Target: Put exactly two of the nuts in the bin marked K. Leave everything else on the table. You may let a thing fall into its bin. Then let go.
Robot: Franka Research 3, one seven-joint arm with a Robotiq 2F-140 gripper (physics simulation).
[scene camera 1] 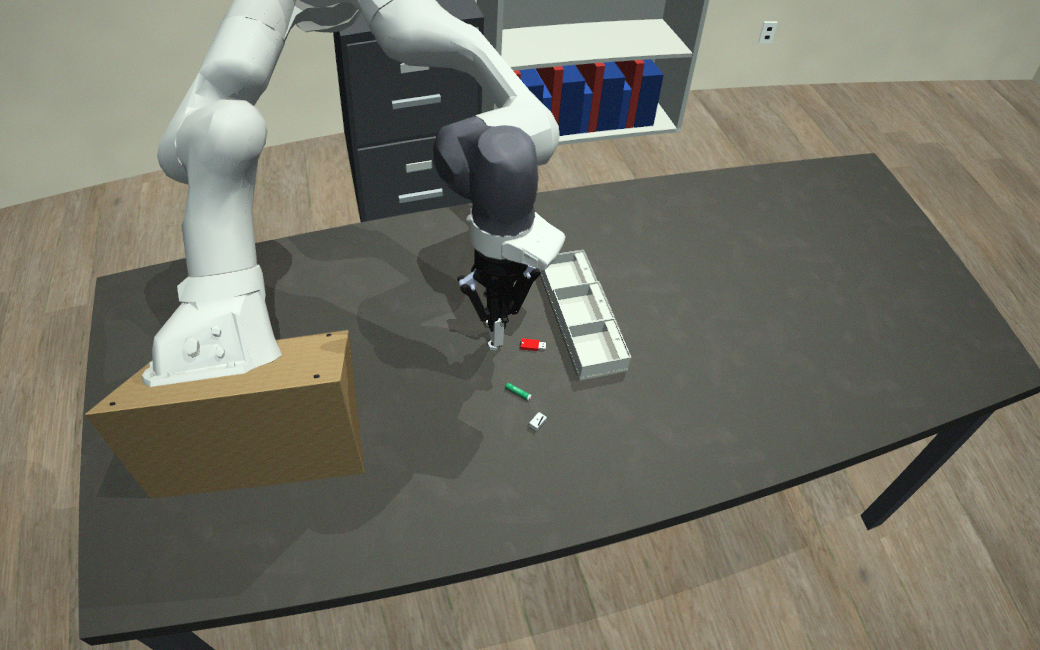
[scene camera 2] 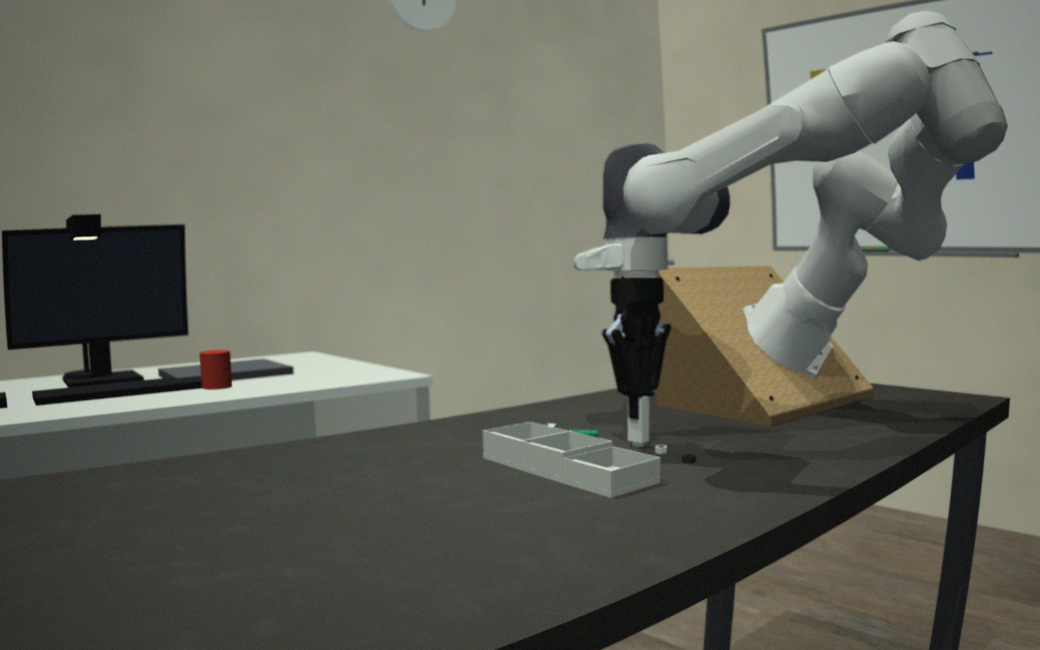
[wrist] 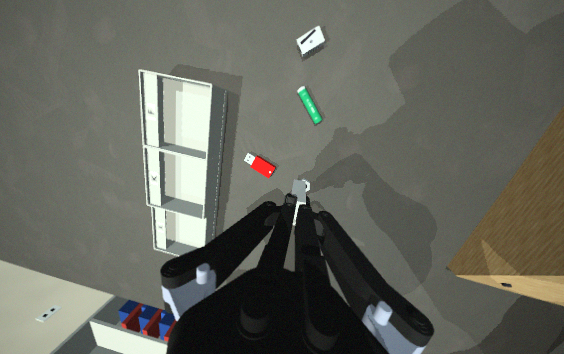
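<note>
My gripper is shut and empty, pointing down with its fingertips low over the table. A pale nut shows right beside the fingertips, partly hidden by them. A second pale nut lies on the table close by in scene camera 2. A small dark piece, perhaps a nut, lies beyond it; fingers hide these two in the wrist view. The bin marked K is the middle compartment of the pale tray; no nut shows in it.
A red USB stick lies between the fingers and the tray. A green battery-like cylinder and a white sharpener lie farther off. The wooden base block stands on the arm's side.
</note>
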